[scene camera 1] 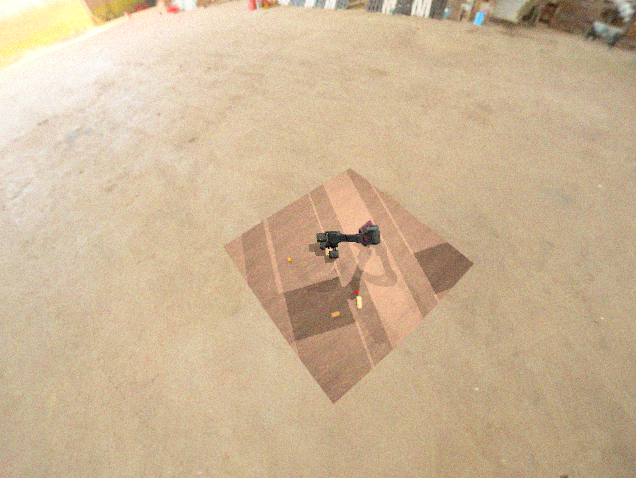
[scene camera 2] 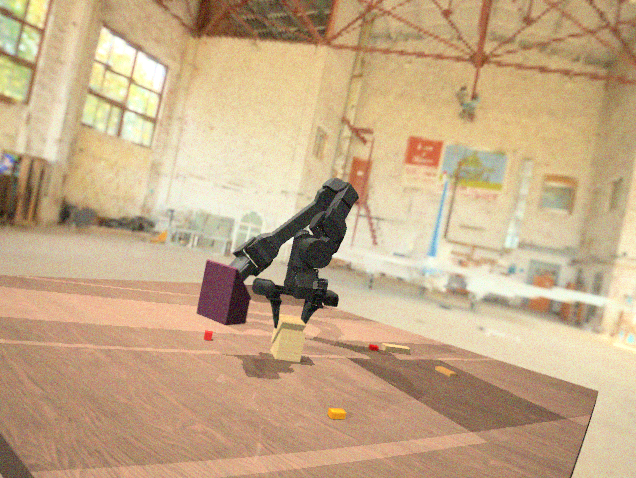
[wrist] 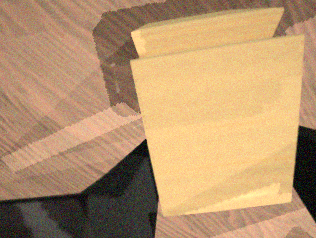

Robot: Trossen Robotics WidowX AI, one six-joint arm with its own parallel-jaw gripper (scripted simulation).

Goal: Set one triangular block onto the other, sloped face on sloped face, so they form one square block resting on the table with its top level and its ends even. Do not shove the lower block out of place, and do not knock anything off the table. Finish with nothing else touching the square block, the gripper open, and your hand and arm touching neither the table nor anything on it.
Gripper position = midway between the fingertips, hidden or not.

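Observation:
There's a tan triangular block (scene camera 2: 288, 345) here. As for what I'm carrying, it's a tan triangular block (wrist: 221, 123), and it's held by my gripper (scene camera 2: 287, 330), (wrist: 211, 137).

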